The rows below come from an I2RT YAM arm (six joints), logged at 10 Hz.
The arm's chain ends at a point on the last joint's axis. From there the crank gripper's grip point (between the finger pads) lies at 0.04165 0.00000 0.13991 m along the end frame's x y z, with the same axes.
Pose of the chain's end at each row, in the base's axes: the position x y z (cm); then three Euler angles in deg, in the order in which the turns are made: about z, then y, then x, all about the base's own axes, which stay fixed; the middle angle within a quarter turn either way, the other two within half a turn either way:
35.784, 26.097, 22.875, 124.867, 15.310, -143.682
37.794, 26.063, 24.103, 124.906, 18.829, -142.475
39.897, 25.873, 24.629, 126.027, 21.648, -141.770
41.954, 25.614, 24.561, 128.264, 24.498, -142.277
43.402, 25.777, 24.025, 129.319, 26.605, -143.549
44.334, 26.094, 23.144, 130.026, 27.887, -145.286
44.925, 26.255, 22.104, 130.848, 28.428, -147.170
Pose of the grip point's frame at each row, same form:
37.182, 31.708, 9.471, 124.867, 15.310, -143.682
40.054, 31.889, 10.910, 124.906, 18.829, -142.475
42.781, 31.833, 11.619, 126.027, 21.648, -141.770
45.408, 31.471, 11.644, 128.264, 24.498, -142.277
47.308, 31.320, 11.098, 129.319, 26.605, -143.549
48.510, 31.228, 10.133, 130.026, 27.887, -145.286
49.190, 30.981, 8.967, 130.848, 28.428, -147.170

